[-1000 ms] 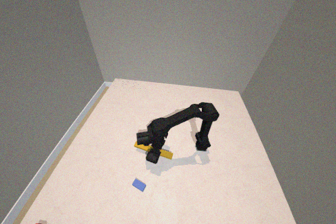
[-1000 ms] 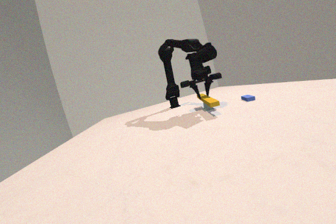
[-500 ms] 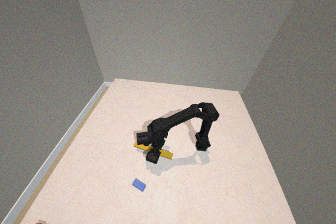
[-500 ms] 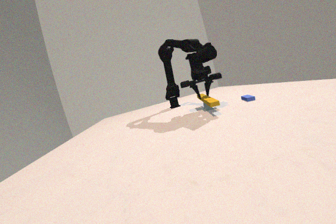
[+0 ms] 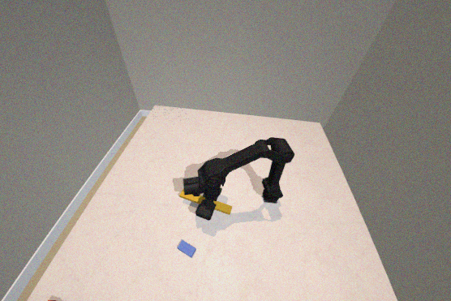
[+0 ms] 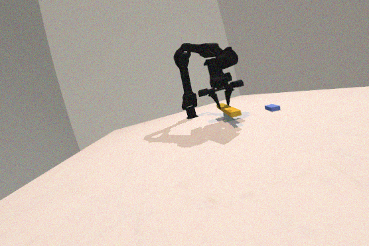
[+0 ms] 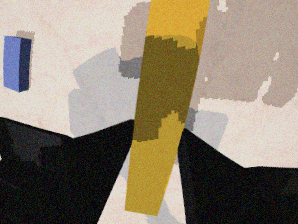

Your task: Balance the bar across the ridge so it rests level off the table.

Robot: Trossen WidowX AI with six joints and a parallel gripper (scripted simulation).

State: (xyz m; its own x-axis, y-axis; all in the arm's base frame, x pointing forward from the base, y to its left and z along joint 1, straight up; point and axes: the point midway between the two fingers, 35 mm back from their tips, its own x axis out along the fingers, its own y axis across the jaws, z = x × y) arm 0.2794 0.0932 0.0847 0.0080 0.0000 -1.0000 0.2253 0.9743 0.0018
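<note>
My gripper tip is now 30 mm short of the yellow bar and 10 mm to the left of it. The rest, counted from my gripper tip: blue block 170 mm to the left, 70 mm ahead, 40 mm below.
</note>
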